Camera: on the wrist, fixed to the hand. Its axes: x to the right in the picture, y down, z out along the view.
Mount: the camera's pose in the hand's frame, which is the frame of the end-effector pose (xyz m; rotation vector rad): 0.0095 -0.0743 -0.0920 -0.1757 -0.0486 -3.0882
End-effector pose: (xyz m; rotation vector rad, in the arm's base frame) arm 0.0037 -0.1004 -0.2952 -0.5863 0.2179 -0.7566
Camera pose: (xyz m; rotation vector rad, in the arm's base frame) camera -0.0685 -0.1886 -0.3279 0.4313 0.7018 2.2694
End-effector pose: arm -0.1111 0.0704 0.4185 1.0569 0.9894 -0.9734
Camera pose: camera -0.1943 0.1429 0.3750 1.1899 -1.2464 1.6223
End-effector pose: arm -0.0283 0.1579 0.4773 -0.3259 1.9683 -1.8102
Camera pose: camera -0.0890 0.2262 0.5530 1.6776 0.1523 0.4439
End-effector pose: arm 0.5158 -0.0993 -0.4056 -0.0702 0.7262 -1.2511
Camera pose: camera 0.4057 -0.1026 -0.4497 0.9086 0.0079 1.7563
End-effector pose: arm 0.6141 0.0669 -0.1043 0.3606 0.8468 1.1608
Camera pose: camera 0.5957 0.0316 -0.2160 -0.9769 0.3100 -1.6600
